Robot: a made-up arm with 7 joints.
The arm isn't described. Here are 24 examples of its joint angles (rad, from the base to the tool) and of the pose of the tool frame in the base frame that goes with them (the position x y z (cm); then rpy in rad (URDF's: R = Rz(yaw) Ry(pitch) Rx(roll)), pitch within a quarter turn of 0, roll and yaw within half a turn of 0).
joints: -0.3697 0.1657 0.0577 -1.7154 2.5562 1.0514 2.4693
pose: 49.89 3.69 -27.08 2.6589 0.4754 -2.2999
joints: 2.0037 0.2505 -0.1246 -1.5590 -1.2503 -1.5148 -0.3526
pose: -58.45 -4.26 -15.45 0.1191 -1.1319 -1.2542
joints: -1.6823 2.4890 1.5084 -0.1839 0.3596 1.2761 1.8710
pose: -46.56 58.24 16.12 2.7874 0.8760 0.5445
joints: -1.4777 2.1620 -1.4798 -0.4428 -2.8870 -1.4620 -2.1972
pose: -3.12 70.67 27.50 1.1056 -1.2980 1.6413
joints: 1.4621 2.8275 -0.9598 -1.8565 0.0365 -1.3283 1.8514
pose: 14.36 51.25 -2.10 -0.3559 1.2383 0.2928
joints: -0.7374 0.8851 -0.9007 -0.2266 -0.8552 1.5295 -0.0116
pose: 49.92 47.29 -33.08 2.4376 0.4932 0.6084
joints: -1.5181 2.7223 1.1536 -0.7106 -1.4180 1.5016 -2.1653
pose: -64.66 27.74 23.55 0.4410 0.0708 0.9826
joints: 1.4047 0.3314 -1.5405 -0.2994 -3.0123 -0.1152 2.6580
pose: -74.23 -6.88 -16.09 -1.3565 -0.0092 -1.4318
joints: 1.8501 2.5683 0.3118 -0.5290 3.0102 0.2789 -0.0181
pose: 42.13 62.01 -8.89 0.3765 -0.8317 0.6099
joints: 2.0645 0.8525 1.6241 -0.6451 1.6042 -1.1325 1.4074
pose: -45.90 40.87 42.52 2.9871 -0.1821 -2.4322
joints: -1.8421 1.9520 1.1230 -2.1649 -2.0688 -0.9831 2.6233
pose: -33.80 24.83 15.02 -2.6694 0.4749 -1.8279
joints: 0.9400 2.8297 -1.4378 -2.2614 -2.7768 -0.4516 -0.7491
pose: 3.90 39.71 11.91 1.3498 -0.2128 0.7895
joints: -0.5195 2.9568 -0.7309 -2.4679 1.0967 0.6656 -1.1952
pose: 13.39 19.10 26.36 0.0597 1.1418 -2.1571
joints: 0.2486 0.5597 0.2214 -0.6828 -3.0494 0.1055 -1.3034
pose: 3.94 42.93 -60.68 -0.8008 -0.3642 2.0782
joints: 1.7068 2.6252 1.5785 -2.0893 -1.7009 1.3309 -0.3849
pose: 46.34 3.74 -5.10 -2.7609 0.5021 -0.7255
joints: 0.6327 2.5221 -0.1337 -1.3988 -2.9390 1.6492 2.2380
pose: 43.97 43.66 16.24 0.8240 0.0694 2.8827
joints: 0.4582 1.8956 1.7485 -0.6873 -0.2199 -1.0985 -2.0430
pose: 5.36 60.48 42.99 -2.4381 0.0767 0.6851
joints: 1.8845 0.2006 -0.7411 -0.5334 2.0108 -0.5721 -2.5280
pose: -71.36 -24.55 1.02 -1.3189 0.8257 -1.5333
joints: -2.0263 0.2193 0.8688 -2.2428 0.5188 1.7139 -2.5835
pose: 18.00 8.66 37.18 2.8579 0.5307 -1.3153
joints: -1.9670 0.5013 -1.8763 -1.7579 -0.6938 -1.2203 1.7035
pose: 47.42 -29.36 -2.37 -0.3971 -0.3364 -2.6083
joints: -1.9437 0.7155 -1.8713 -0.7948 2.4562 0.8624 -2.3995
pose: 70.65 -4.39 19.39 0.6555 0.3323 -2.6276
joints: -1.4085 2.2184 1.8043 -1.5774 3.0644 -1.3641 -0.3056
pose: -48.92 33.15 11.42 1.8311 0.0617 0.5366
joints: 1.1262 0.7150 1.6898 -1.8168 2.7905 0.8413 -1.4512
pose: -23.86 47.67 10.39 2.1110 -0.9953 -1.9560
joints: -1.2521 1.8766 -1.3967 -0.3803 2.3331 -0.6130 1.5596
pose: 16.09 70.84 22.69 -2.4638 0.4654 2.5874
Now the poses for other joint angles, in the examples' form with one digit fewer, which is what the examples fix.
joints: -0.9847 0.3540 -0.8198 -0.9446 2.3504 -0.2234 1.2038
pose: 65.6 -12.3 -26.0 -1.499 1.026 1.207
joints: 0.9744 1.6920 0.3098 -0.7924 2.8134 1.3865 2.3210
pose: 6.5 73.1 0.9 0.529 0.364 -2.602
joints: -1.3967 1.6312 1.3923 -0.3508 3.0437 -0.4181 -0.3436
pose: 10.1 70.8 26.2 1.914 0.861 -0.075
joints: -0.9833 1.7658 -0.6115 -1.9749 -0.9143 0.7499 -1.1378
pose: 37.5 26.2 20.3 -2.672 0.504 0.501
